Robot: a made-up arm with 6 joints.
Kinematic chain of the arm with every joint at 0, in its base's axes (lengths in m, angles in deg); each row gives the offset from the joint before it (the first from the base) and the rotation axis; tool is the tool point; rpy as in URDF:
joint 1: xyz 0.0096 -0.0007 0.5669 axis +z
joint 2: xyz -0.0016 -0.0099 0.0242 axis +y
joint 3: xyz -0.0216 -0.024 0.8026 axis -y
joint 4: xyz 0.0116 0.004 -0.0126 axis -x
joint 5: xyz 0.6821 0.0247 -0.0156 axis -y
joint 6: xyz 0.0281 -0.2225 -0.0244 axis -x
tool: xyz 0.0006 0.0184 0.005 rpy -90 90 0
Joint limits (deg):
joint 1: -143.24..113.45
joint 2: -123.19..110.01
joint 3: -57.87..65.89
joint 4: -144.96..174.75
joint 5: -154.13..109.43
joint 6: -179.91..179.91
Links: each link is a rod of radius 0.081 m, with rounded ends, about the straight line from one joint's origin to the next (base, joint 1, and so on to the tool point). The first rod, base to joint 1, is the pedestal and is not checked.
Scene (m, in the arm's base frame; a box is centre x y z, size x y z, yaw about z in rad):
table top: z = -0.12
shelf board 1: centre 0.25 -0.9 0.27 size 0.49 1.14 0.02 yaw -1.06
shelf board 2: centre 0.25 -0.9 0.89 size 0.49 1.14 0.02 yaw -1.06
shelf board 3: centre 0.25 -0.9 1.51 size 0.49 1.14 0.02 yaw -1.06
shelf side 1: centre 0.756 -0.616 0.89 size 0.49 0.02 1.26 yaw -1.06
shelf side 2: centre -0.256 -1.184 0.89 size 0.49 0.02 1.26 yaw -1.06
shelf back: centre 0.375 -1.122 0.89 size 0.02 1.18 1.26 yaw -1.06
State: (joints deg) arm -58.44 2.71 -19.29 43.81 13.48 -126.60
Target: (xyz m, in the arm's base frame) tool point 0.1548 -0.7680 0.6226
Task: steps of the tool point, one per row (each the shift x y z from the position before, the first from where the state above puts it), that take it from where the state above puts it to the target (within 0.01 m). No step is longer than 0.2 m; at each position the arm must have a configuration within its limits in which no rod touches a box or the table.
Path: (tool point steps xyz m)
1: -0.0855 0.1606 0.0229
2: -0.0884 0.1498 -0.0229
3: 0.0175 -0.0850 -0.1729
4: -0.0138 -0.0278 -0.1733
5: -0.0363 0.0255 -0.1517
6: -0.0477 0.0674 -0.1126
7: 0.0563 -0.1192 -0.0032
8: 0.0624 -0.1111 0.0005
9: 0.0668 -0.1007 0.0027

